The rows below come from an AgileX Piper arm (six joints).
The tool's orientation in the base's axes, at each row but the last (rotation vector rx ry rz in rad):
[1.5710 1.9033 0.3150]
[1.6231 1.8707 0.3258]
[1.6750 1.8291 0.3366]
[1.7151 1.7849 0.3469]
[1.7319 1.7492 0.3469]
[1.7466 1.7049 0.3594]
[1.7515 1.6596 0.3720]
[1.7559 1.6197 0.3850]
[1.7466 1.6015 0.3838]
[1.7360 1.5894 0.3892]
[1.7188 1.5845 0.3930]
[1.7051 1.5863 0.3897]
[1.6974 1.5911 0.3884]
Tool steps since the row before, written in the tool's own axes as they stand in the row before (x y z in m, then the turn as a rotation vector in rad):
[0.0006 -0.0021 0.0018 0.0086 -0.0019 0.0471]
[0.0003 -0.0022 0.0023 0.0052 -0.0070 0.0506]
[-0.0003 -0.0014 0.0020 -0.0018 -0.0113 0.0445]
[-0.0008 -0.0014 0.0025 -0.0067 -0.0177 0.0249]
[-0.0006 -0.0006 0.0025 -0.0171 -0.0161 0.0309]
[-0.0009 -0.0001 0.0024 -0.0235 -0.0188 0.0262]
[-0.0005 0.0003 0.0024 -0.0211 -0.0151 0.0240]
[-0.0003 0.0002 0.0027 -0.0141 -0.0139 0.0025]
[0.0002 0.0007 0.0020 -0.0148 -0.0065 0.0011]
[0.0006 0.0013 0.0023 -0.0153 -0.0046 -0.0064]
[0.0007 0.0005 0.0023 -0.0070 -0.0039 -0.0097]
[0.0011 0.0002 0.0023 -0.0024 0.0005 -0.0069]
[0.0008 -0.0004 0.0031 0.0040 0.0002 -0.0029]
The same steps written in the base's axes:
[-0.0006 -0.0003 -0.0027 0.0265 -0.0023 -0.0399]
[-0.0004 -0.0007 -0.0031 0.0247 -0.0073 -0.0444]
[0.0001 -0.0010 -0.0023 0.0175 -0.0134 -0.0403]
[0.0003 -0.0015 -0.0025 0.0005 -0.0143 -0.0278]
[0.0010 -0.0013 -0.0021 0.0045 -0.0257 -0.0287]
[0.0013 -0.0015 -0.0016 -0.0012 -0.0308 -0.0253]
[0.0017 -0.0011 -0.0014 0.0006 -0.0277 -0.0219]
[0.0018 -0.0011 -0.0017 -0.0112 -0.0147 -0.0076]
[0.0019 -0.0004 -0.0010 -0.0068 -0.0146 -0.0015]
[0.0026 -0.0001 -0.0008 -0.0104 -0.0127 0.0051]
[0.0020 0.0000 -0.0014 -0.0106 -0.0038 0.0056]
[0.0019 0.0003 -0.0017 -0.0047 0.0000 0.0056]
[0.0020 -0.0003 -0.0026 -0.0011 0.0047 0.0010]

